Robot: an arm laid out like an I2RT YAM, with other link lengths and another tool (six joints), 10 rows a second.
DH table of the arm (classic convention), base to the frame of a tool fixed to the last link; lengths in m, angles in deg. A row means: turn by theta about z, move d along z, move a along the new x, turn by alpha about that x. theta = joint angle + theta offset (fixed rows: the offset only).
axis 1: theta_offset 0, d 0.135, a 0.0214, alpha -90
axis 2: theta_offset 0, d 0, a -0.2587, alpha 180
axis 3: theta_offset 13.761, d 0, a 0.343, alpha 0
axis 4: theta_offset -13.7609, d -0.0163, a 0.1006, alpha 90
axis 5: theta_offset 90, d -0.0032, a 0, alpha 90
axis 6: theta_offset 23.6, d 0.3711, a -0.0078, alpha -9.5
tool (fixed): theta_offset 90, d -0.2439, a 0, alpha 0
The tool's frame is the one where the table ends.
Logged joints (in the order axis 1, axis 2, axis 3, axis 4, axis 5, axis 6), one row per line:
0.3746 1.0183 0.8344 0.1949 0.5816 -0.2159
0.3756 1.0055 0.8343 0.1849 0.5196 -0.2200
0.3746 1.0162 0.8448 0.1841 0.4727 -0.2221
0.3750 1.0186 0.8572 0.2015 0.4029 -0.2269
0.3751 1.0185 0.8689 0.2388 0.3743 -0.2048
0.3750 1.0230 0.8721 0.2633 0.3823 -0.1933
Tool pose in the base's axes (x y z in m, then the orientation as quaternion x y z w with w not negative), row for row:
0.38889 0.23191 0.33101 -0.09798 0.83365 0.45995 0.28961
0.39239 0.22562 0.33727 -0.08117 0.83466 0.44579 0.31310
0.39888 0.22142 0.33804 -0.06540 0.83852 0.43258 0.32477
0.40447 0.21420 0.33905 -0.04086 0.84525 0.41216 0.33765
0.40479 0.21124 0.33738 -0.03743 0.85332 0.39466 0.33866
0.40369 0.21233 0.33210 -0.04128 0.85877 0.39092 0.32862
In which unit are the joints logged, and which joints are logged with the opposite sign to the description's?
The joints are logged in radians. Opposite sign: axis 4, axis 5, axis 6.
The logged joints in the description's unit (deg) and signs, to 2 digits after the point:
21.46 58.34 47.81 -11.17 -33.32 12.37
21.52 57.61 47.80 -10.59 -29.77 12.61
21.46 58.22 48.40 -10.55 -27.08 12.73
21.49 58.36 49.11 -11.55 -23.08 13.00
21.49 58.36 49.78 -13.68 -21.45 11.73
21.49 58.61 49.97 -15.09 -21.90 11.08

